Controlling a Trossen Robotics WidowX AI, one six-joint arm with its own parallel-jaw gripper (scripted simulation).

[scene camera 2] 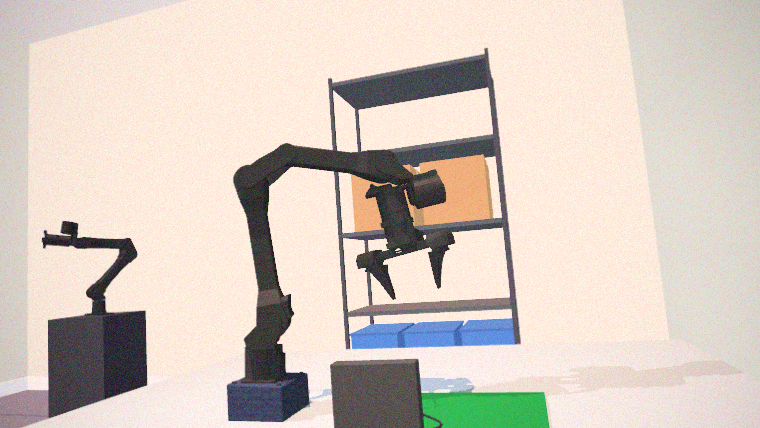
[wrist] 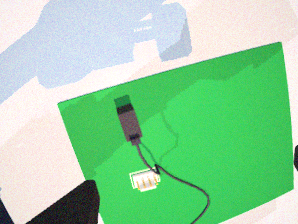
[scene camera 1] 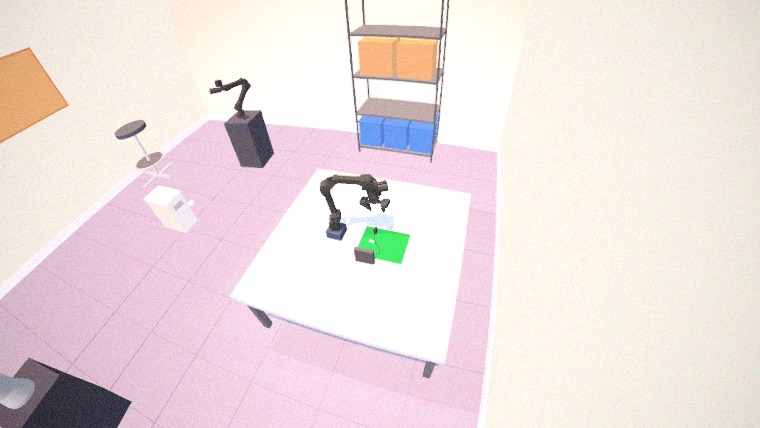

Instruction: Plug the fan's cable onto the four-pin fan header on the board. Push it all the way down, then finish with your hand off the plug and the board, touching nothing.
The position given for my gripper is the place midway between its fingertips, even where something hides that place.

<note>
My gripper (scene camera 2: 416,294) is open, holding nothing. Also in view: a green board (scene camera 1: 392,245).
The green board also shows in the wrist view (wrist: 218,124).
</note>
